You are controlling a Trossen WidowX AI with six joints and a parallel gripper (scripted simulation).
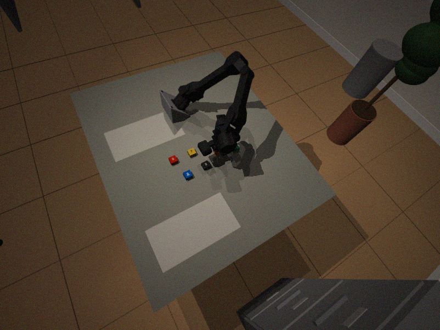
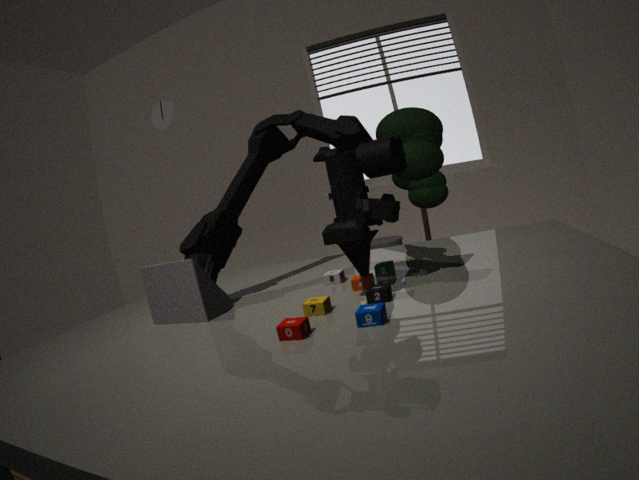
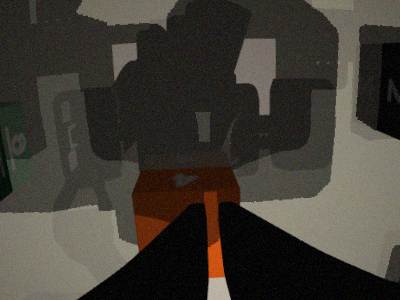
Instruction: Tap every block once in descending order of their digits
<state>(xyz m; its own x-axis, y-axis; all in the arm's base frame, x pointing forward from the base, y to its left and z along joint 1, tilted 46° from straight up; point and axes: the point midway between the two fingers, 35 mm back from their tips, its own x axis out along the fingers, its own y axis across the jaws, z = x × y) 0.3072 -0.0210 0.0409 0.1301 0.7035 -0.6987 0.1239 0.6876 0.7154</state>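
Now: the orange block 10 mm behind my gripper tip, 10 mm to the left of it and 10 mm below it. Also, from my gripper tip: white block: 70 mm behind, 90 mm to the left, 10 mm below; green block: 30 mm ahead, 90 mm to the left, 10 mm below; black block: 20 mm ahead, 80 mm to the right, 10 mm below.
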